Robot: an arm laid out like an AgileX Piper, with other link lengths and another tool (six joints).
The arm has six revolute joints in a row. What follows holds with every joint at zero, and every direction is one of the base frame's. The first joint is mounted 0.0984 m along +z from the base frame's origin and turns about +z. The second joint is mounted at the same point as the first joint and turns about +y. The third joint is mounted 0.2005 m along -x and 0.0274 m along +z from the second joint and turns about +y. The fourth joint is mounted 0.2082 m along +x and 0.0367 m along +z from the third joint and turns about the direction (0.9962, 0, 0.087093). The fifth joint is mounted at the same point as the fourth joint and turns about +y. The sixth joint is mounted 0.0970 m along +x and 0.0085 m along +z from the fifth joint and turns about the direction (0.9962, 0, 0.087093). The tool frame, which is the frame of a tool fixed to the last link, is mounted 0.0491 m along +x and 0.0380 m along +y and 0.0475 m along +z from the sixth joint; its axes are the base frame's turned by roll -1.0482, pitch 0.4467 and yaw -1.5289 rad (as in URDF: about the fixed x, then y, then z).
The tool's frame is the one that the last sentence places.
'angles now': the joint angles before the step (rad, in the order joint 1, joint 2, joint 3, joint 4, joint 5, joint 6). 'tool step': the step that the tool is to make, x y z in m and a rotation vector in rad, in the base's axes. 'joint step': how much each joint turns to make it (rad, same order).
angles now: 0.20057, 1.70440, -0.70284, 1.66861, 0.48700, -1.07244
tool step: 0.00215, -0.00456, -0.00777, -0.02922, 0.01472, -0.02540
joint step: 0.00002, 0.01666, 0.00001, 0.00478, -0.03601, -0.00004
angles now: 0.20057, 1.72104, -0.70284, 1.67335, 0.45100, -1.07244
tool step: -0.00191, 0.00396, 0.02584, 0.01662, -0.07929, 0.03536
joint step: -0.00184, -0.07805, 0.00003, -0.02683, 0.02396, -0.00197
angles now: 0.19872, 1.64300, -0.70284, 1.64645, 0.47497, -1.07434
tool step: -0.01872, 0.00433, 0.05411, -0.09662, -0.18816, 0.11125
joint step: 0.00000, -0.23053, 0.00003, -0.29861, -0.00159, 0.14193
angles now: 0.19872, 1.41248, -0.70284, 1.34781, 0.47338, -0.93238
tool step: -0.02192, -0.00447, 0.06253, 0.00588, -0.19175, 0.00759
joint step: 0.00002, -0.24375, -0.00002, -0.13787, 0.00735, 0.11943
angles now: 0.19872, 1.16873, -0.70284, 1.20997, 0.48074, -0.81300
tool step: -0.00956, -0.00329, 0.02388, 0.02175, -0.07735, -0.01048
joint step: -0.00001, -0.08662, 0.00002, -0.00796, -0.00506, 0.01928
